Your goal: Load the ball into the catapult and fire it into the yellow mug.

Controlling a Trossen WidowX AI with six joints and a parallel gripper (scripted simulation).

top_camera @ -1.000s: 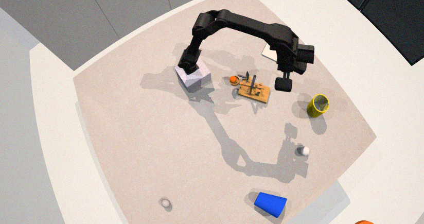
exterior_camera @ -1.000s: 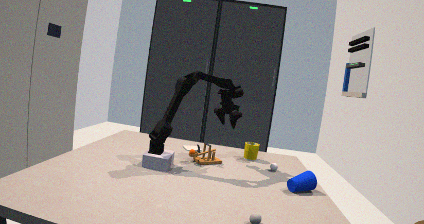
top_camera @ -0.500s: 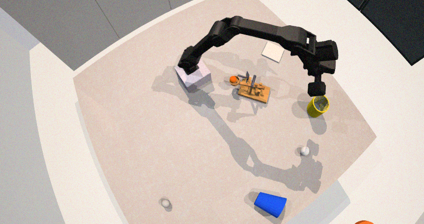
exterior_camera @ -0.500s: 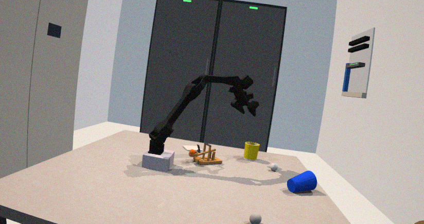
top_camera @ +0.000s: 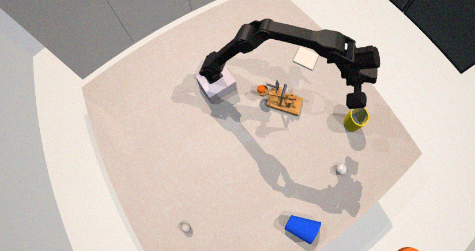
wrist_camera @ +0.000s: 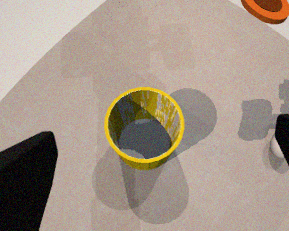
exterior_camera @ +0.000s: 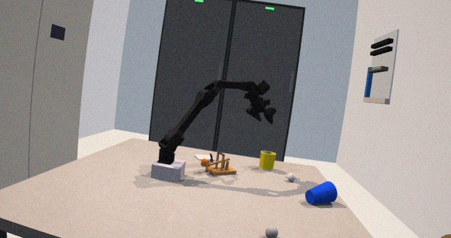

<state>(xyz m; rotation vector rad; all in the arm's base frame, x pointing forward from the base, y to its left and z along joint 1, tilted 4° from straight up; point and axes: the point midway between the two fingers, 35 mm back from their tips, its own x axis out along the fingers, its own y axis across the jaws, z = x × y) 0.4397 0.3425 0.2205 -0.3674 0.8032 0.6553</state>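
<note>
My gripper tip is now 29 cm past the orange ball, 22 cm to the left of it and 22 cm above it. Round my gripper tip: wooden catapult 25 cm behind, 23 cm below, 17 cm to the right; white ball 26 cm below, 17 cm ahead, 13 cm to the right; yellow mug 25 cm below, 5 cm to the left, 4 cm ahead.
</note>
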